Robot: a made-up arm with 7 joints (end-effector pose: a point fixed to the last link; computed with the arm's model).
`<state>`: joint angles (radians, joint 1 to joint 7).
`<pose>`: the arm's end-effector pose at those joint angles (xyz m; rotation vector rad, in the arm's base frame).
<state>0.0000 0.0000 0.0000 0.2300 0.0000 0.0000 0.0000</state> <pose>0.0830 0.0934 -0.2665 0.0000 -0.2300 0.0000</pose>
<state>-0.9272 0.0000 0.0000 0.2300 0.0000 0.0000 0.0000</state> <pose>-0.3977 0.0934 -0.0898 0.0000 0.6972 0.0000</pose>
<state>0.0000 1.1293 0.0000 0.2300 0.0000 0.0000 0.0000</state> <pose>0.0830 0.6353 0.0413 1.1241 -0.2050 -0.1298</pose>
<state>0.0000 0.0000 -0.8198 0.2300 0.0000 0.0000 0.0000</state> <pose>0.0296 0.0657 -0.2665 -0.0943 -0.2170 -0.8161</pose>
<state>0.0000 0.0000 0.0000 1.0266 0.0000 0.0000 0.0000</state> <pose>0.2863 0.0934 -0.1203 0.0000 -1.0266 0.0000</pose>
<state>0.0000 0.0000 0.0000 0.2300 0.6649 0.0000 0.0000</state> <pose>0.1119 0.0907 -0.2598 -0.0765 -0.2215 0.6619</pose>
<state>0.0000 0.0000 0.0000 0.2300 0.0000 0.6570 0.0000</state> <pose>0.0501 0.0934 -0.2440 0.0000 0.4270 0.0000</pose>
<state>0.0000 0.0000 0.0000 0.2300 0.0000 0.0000 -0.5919</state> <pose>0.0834 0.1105 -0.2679 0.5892 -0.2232 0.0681</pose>
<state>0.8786 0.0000 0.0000 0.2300 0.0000 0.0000 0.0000</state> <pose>0.4982 0.0934 -0.0117 0.0000 -1.1086 0.0000</pose>
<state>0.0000 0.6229 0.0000 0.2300 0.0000 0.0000 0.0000</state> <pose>0.0830 0.4380 -0.1736 0.6201 -0.2225 -0.0716</pose>
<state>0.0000 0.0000 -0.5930 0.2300 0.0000 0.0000 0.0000</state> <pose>0.0464 0.0688 -0.2665 -0.0682 -0.2232 -0.5903</pose>
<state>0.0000 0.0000 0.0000 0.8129 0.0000 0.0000 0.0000</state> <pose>0.2443 0.0934 -0.1749 0.0000 -0.8129 0.0000</pose>
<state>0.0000 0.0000 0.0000 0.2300 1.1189 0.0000 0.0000</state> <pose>0.1298 0.0999 -0.2556 -0.1287 -0.2055 1.1138</pose>
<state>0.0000 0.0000 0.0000 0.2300 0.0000 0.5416 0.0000</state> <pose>0.0547 0.0934 -0.2494 0.0000 0.3116 0.0000</pose>
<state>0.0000 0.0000 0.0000 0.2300 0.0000 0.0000 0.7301</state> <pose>0.0798 0.0779 -0.2527 -0.7268 -0.2197 -0.0839</pose>
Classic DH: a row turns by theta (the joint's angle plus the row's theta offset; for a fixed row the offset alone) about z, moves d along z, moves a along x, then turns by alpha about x. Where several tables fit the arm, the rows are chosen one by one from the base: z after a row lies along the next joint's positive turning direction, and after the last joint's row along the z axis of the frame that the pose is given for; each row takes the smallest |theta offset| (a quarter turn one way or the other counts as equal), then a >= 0, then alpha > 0; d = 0 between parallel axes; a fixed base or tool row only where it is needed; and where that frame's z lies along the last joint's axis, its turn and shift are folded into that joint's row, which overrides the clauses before.
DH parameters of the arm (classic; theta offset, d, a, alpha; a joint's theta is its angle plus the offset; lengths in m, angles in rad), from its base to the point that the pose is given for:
base (fixed): 0 0.3026 0.0195 1.5708
joint 1: 1.5708 -0.1214 0.0125 1.5708
joint 2: -1.5708 0.005 0.0196 -1.5708
joint 3: 1.5708 -0.267 0.0136 -1.5708
joint 4: 0 0.006 -0.0173 1.5708
joint 5: 0 -0.2686 -0.011 1.5708
joint 6: -1.5708 -0.0307 0.0268 -1.5708
joint 7: 1.5708 0.0298 0.0109 -1.5708
tool (fixed): 1.5708 -0.0274 0 0

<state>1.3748 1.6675 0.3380 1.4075 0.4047 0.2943 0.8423</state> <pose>-0.0088 0.4164 0.6067 1.2463 -2.1253 -0.4256</pose>
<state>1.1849 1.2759 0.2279 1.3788 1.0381 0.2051 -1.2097</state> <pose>0.1583 0.4380 0.5660 0.6568 -2.1067 1.8924</pose>
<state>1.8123 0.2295 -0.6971 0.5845 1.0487 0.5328 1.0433</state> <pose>0.4596 0.0848 0.5219 -1.1674 -1.5058 -0.9961</pose>
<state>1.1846 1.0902 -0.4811 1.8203 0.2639 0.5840 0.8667</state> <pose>0.3035 0.2205 0.4057 0.3573 -1.4046 -1.2239</pose>
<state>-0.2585 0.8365 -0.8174 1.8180 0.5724 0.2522 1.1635</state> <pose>0.0791 0.1011 0.0166 -1.5189 -0.2067 -1.0042</pose>
